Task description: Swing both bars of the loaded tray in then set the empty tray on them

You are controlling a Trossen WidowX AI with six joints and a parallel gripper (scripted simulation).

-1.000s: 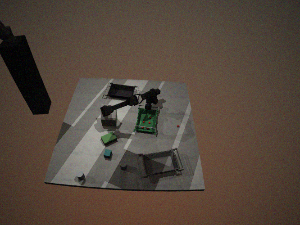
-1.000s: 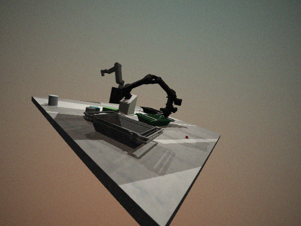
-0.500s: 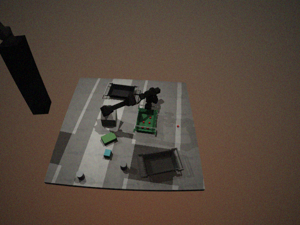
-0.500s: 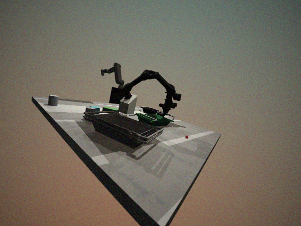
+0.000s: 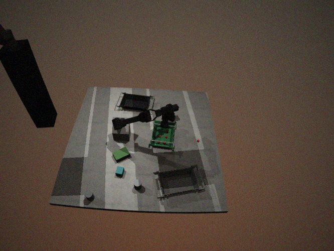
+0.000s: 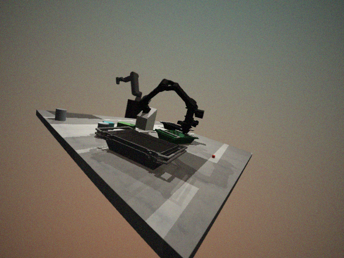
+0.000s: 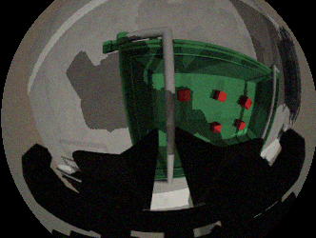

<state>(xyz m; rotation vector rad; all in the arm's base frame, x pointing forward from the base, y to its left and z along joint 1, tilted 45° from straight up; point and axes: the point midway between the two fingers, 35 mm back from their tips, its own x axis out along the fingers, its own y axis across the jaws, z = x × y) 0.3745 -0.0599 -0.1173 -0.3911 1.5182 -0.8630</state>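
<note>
The dark tray lies 33 cm to the left of my gripper tip, 24 cm behind it and 1 cm below it. Also, from my gripper tip: teal cube: 40 cm to the right, 39 cm behind, 3 cm below; then green block: 38 cm behind, 25 cm to the right, 3 cm below.
</note>
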